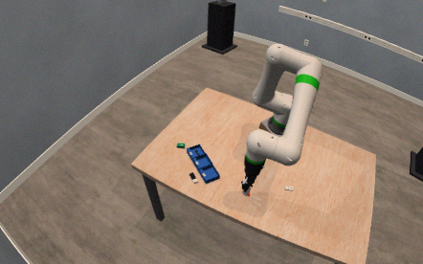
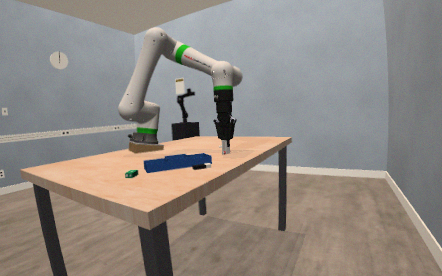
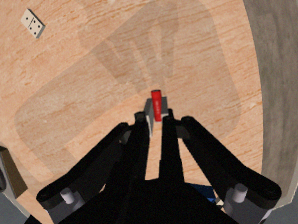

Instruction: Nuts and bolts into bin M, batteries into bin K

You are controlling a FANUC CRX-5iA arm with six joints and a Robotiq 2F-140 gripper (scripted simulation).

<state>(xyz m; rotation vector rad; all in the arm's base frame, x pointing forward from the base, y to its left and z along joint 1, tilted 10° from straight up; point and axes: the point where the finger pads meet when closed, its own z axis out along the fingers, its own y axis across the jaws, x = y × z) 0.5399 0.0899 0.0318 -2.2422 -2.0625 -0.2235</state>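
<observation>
The red battery lies 30 mm below my hand. From my hand the other things lie so: joined blue bins (300 mm to the right, 20 mm below, 10 mm behind); small dark bolt (380 mm to the right, 60 mm behind, 20 mm below); small white piece (180 mm to the left, 170 mm behind, 30 mm below).
</observation>
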